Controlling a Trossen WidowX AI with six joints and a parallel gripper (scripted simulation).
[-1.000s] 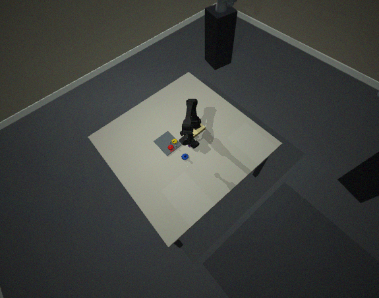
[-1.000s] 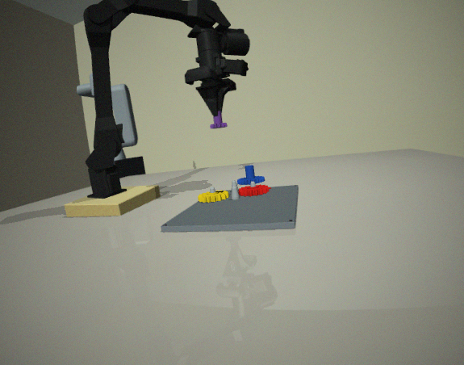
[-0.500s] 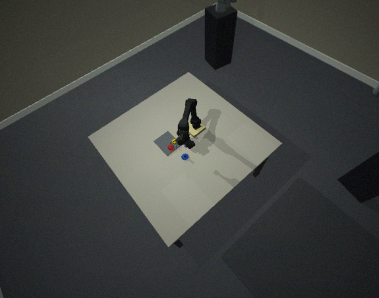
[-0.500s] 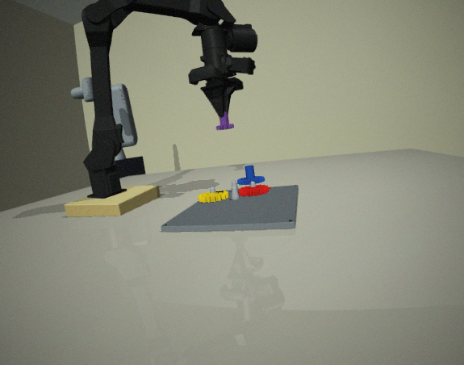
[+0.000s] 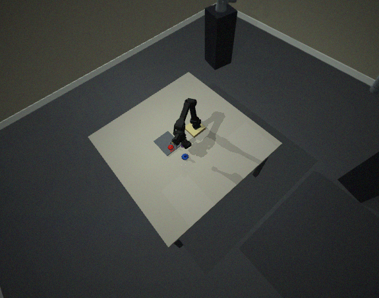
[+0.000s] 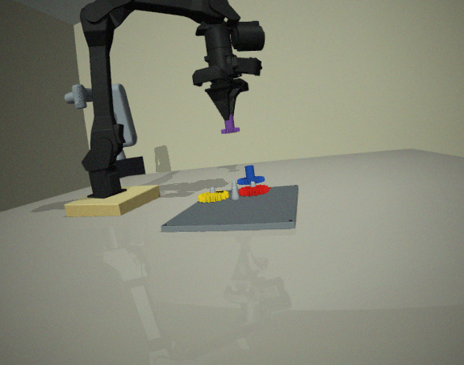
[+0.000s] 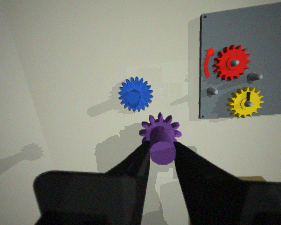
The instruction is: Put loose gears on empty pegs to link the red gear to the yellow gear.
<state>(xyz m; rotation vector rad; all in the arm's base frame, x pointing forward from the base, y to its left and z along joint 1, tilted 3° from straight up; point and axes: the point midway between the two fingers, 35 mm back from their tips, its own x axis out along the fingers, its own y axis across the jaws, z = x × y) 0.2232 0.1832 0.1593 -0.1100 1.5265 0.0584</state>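
Now: the red gear 13 cm below my gripper tip, 11 cm to the right of it and 9 cm ahead of it. Also, from my gripper tip: purple gear 1 cm below; then blue gear 13 cm below, 4 cm to the left, 2 cm ahead; then red arrow 14 cm below, 8 cm to the right, 8 cm ahead.
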